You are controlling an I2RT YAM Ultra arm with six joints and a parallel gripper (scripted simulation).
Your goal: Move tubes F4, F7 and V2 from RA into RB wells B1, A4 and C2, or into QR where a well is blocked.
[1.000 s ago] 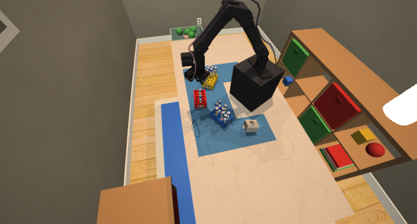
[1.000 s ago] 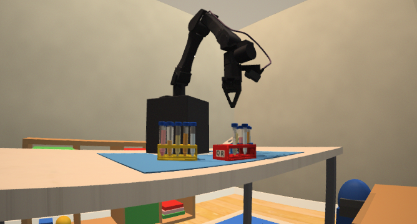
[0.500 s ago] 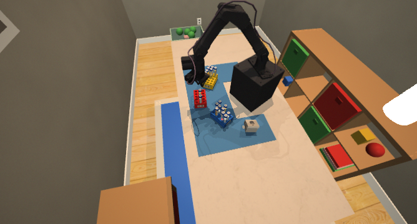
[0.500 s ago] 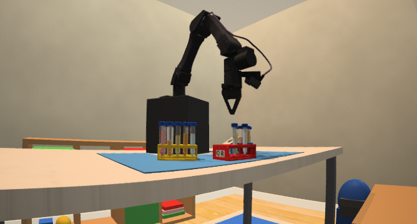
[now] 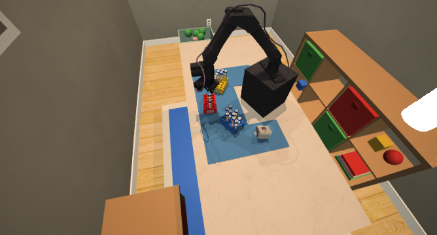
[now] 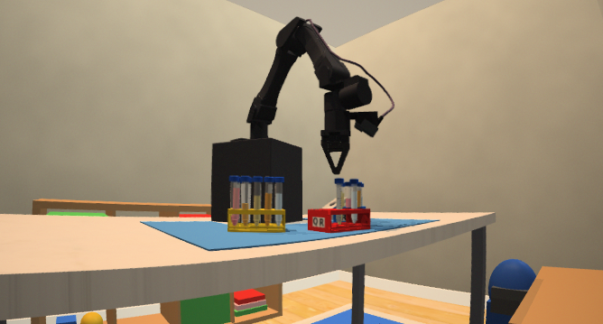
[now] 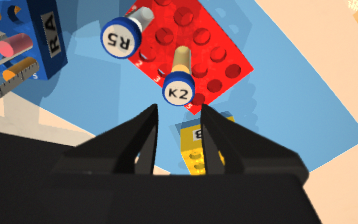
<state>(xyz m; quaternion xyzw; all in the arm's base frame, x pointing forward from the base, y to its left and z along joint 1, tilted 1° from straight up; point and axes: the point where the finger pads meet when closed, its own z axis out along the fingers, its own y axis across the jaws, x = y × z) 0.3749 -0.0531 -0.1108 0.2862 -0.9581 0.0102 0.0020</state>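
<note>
Now: the tube 1 cm ahead of my hand and 8 cm below it. Also, from my hand: red rack: 1 cm ahead, 12 cm below; then tube R8: 7 cm behind, 13 cm to the right, 8 cm below; then rack RB: 12 cm behind, 15 cm to the right, 12 cm below.
</note>
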